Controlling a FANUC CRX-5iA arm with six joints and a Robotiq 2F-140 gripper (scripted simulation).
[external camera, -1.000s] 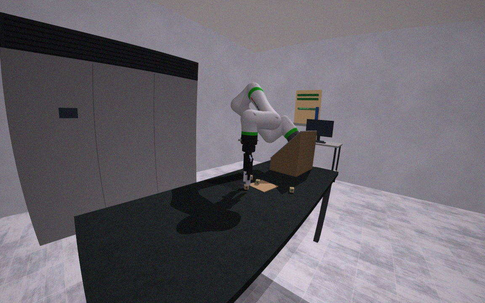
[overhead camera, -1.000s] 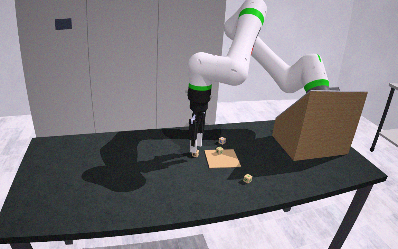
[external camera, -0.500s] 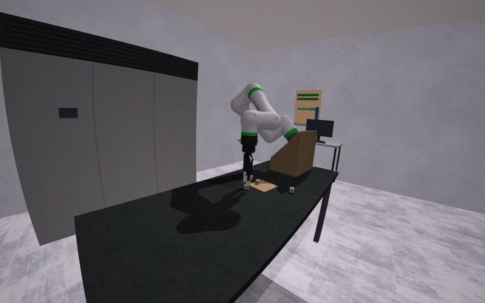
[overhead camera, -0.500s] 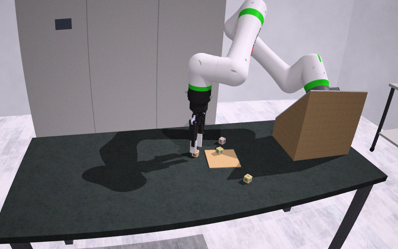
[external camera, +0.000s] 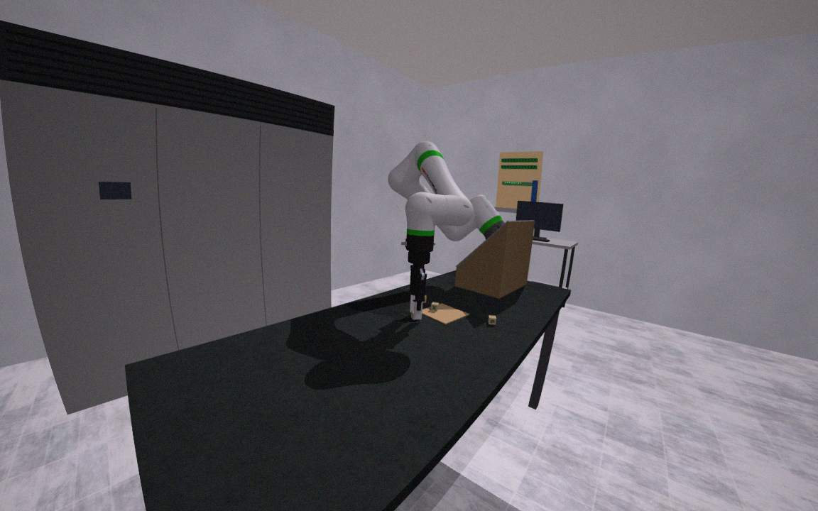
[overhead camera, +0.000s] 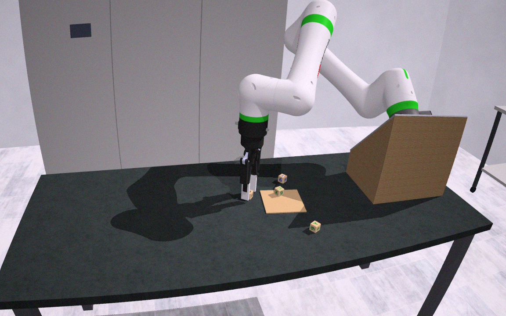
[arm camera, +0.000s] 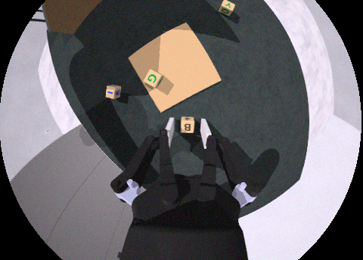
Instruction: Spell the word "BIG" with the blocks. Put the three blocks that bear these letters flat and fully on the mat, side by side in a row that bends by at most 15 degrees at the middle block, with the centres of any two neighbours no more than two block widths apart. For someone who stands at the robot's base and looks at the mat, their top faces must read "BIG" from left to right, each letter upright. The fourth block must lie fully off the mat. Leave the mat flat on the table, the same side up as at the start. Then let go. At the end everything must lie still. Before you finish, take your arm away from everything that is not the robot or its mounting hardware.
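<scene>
Right now my hand is 12 cm past the tan mat, 3 cm to the right of it and 4 cm above it.
</scene>
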